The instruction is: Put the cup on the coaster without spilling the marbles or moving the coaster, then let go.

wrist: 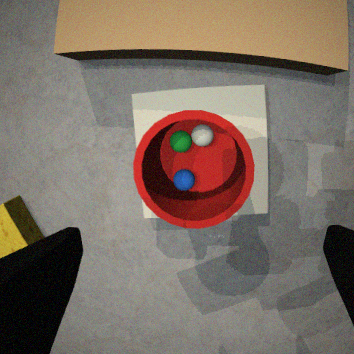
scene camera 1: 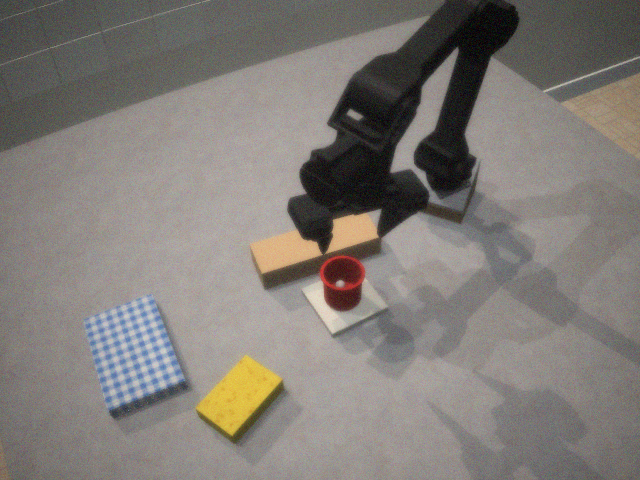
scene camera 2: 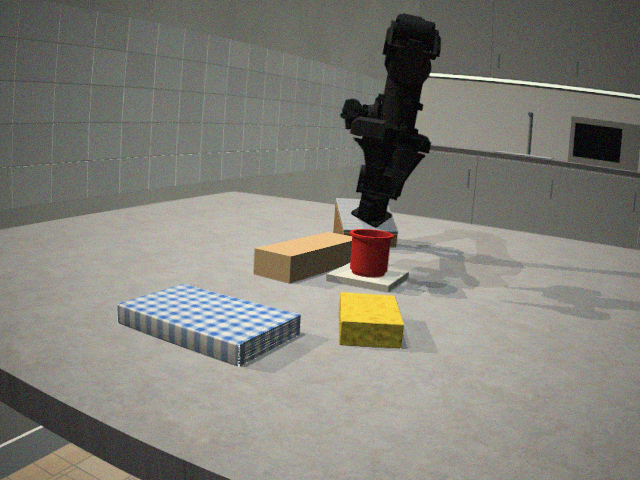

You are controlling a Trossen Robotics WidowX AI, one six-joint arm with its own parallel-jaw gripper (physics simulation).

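Where they show: gripper, fingertip midpoint: (wrist: 207,241) (scene camera 1: 351,243) (scene camera 2: 383,190); arm's base, link origin: (scene camera 1: 448,178) (scene camera 2: 371,214).
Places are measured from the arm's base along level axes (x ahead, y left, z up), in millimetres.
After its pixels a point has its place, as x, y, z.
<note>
The red cup (scene camera 1: 342,299) {261, 202, -11} (scene camera 2: 370,255) {277, 191, -11} (wrist: 200,211) {244, 201, 3} stands upright on the square, off-white coaster (scene camera 1: 336,323) {276, 218, -46} (scene camera 2: 393,277) {242, 214, -46} (wrist: 200,98) {258, 132, -46}, which lies flat on the table. In the wrist view, a green marble (wrist: 180,141) {266, 164, -24}, a white marble (wrist: 202,135) {251, 157, -24} and a blue marble (wrist: 184,180) {258, 191, -24} lie inside the cup. The white marble also shows in scene camera 1 (scene camera 1: 339,283) {254, 160, -24}. My gripper (scene camera 1: 352,243) {241, 181, 86} (scene camera 2: 378,195) {241, 181, 86} (wrist: 207,241) {241, 181, 86} is open and empty, with its fingers wide apart. It is above the cup's rim and apart from it.
A long wooden block (scene camera 1: 294,253) {309, 85, -16} (scene camera 2: 302,253) {337, 107, -16} (wrist: 205,27) {261, 84, -15} lies close behind the coaster. A yellow sponge (scene camera 1: 240,395) {442, 312, -28} (scene camera 2: 369,310) {455, 315, -28} (wrist: 11,225) {411, 267, -28} and a blue-and-white checkered cloth (scene camera 1: 134,351) {586, 194, -33} (scene camera 2: 206,315) {605, 202, -33} lie towards the front. The arm's base stands behind the block.
</note>
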